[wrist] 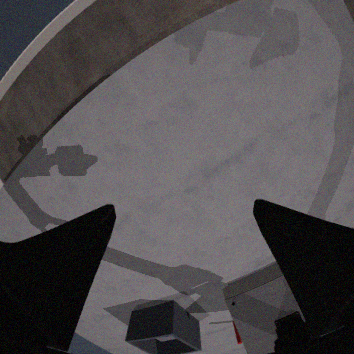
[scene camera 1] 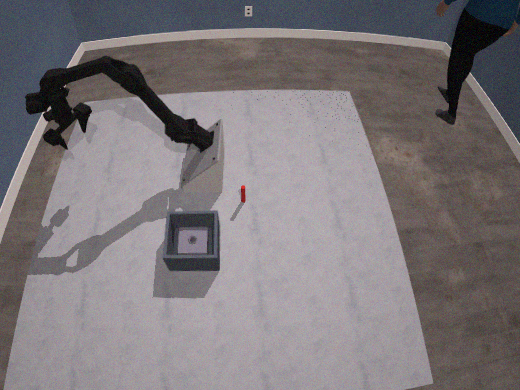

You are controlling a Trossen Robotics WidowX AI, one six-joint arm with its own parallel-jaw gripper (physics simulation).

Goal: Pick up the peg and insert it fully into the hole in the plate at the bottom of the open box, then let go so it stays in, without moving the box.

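Places are measured from the arm's base along level axes (x ahead, y left, z up), in centimetres.
Where they show: gripper, fingertip midpoint: (wrist: 184, 209) (scene camera 1: 75, 140); arm's base, origin of the base link: (wrist: 290, 326) (scene camera 1: 207, 141).
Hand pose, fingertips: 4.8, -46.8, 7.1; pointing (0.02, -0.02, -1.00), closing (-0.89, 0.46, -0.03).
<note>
Things, the pixels of their top centre, and the offset from my fingertips, as dx, dy, dz. "spot": a spot on its surface instead. Level surfaces: height alone.
- red peg, middle of its top: (scene camera 1: 243, 187) (wrist: 239, 342) +11.0, +59.6, -11.9
- open grey box, middle of its top: (scene camera 1: 190, 233) (wrist: 163, 347) +29.6, +44.3, -10.1
- pale plate, middle of its top: (scene camera 1: 192, 239) +29.6, +44.3, -13.8
- small round hole, surface spot: (scene camera 1: 192, 240) spot: +28.8, +43.9, -16.1
- pale surface, its level: dz -19.9
The red peg (scene camera 1: 243, 194) (wrist: 237, 334) stands upright on the pale surface, to the right of and behind the box in the scene view; it is small near the bottom of the wrist view. The open grey box (scene camera 1: 192, 264) (wrist: 150, 322) holds a pale plate (scene camera 1: 183, 248) at its bottom, with a small round hole (scene camera 1: 192, 240) near the plate's middle. The hole cannot be made out in the wrist view. My black gripper (scene camera 1: 75, 139) (wrist: 184, 209) is open and empty, raised at the far left, well away from peg and box.
The arm (scene camera 1: 150, 101) reaches left from its grey wedge-shaped mount (scene camera 1: 206, 181) (wrist: 260, 300), which stands behind the box and left of the peg. The pale surface (scene camera 1: 310, 280) ends at brown floor. A person (scene camera 1: 461, 60) stands at the far right.
</note>
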